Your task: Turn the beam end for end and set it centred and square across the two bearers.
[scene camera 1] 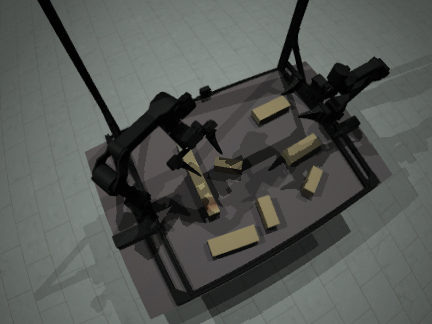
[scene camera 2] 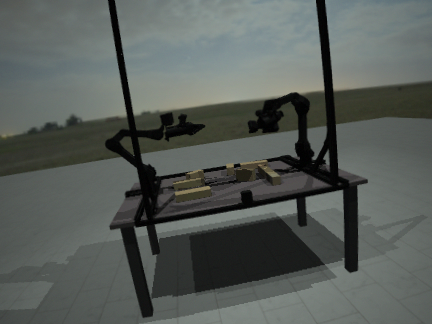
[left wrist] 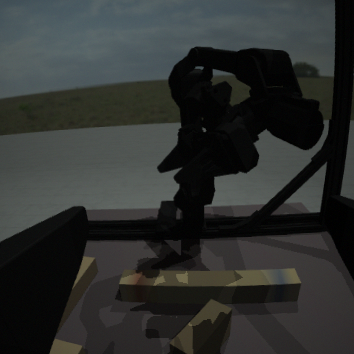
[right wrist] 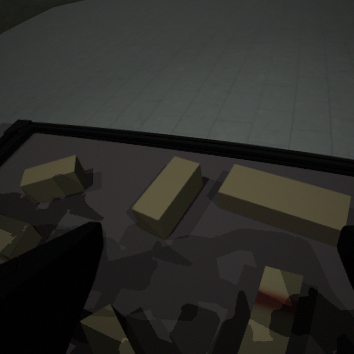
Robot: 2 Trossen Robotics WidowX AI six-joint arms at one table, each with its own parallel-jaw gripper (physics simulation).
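Places are measured from the left arm's base along level axes (x left, y up, z ahead), in metres.
Pixels of known places: left gripper, fingertip midpoint: (scene camera 1: 289, 105) (scene camera 2: 204, 125) (left wrist: 208, 213); right gripper, fingertip midpoint: (scene camera 1: 211, 165) (scene camera 2: 255, 132) (left wrist: 165, 174) (right wrist: 224, 237); right arm's base, link origin: (scene camera 1: 142, 209) (scene camera 2: 306, 166) (left wrist: 193, 224).
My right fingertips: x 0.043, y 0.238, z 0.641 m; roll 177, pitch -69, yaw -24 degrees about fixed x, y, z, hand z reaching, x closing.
Observation:
Behind a point stands the place of what it marks.
The beam (scene camera 1: 199, 182) {x 0.010, y 0.025, z 0.673 m} (scene camera 2: 270, 175) {x -0.139, y 0.022, z 0.646 m} (left wrist: 210, 277) {x -0.025, y 0.025, z 0.669 m} (right wrist: 280, 282) {x 0.128, y 0.025, z 0.676 m} is a long pale wooden bar lying on the table, with a red band near one end and a blue band near the other. In the left wrist view red is at the left, blue at the right. Which pale blocks are the two bearers cannot be told. My right gripper (scene camera 1: 210, 164) {x 0.043, y 0.237, z 0.641 m} (scene camera 2: 251, 128) {x 0.043, y 0.237, z 0.641 m} (right wrist: 224, 237) {x 0.043, y 0.237, z 0.641 m} is open and empty, raised above the table near the beam. My left gripper (scene camera 1: 291, 104) {x 0.004, y 0.322, z 0.350 m} (scene camera 2: 203, 127) {x 0.004, y 0.322, z 0.350 m} is open and empty, raised at the right of scene camera 1, apart from the beam.
A short block (scene camera 1: 228, 165) {x 0.005, y 0.044, z 0.547 m} (left wrist: 202, 327) {x -0.004, y 0.044, z 0.537 m} (right wrist: 107, 330) {x 0.016, y 0.044, z 0.523 m} lies close beside the beam. A longer block (scene camera 1: 233, 241) {x 0.265, y 0.019, z 0.664 m} (right wrist: 285, 200) {x 0.250, y 0.019, z 0.665 m} and a shorter one (scene camera 1: 267, 212) {x 0.232, y 0.031, z 0.504 m} (right wrist: 167, 195) {x 0.210, y 0.031, z 0.506 m} lie near the frame rail. Other blocks (scene camera 1: 270, 110) {x -0.147, y 0.019, z 0.246 m} (scene camera 1: 301, 149) {x 0.075, y 0.019, z 0.230 m} (scene camera 1: 312, 181) {x 0.216, y 0.030, z 0.275 m} lie further right in scene camera 1.

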